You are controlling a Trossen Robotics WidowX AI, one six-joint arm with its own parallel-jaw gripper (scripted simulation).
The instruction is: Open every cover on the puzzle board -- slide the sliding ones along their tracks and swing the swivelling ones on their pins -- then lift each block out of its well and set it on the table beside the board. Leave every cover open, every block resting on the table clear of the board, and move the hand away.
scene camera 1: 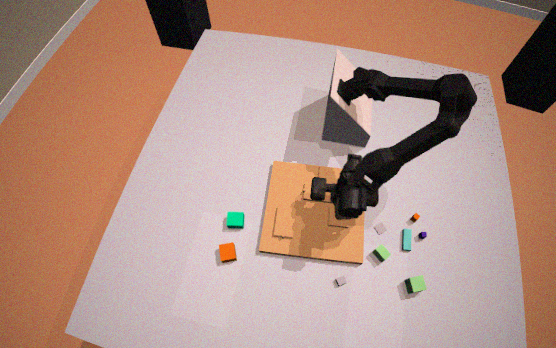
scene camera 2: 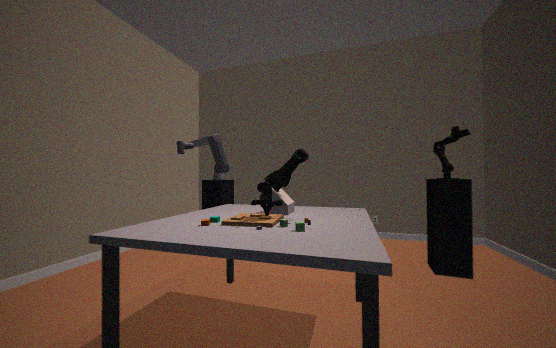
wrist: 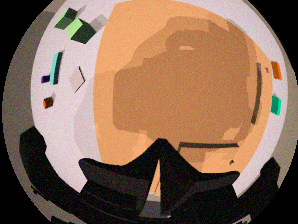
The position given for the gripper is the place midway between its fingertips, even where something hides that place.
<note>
The gripper [scene camera 1: 339, 203] is shut, with nothing in its grasp. Further things: a tan puzzle board [scene camera 1: 312, 238].
The gripper is seen too in the wrist view [wrist: 161, 142]. The tan puzzle board also shows in the wrist view [wrist: 209, 41].
</note>
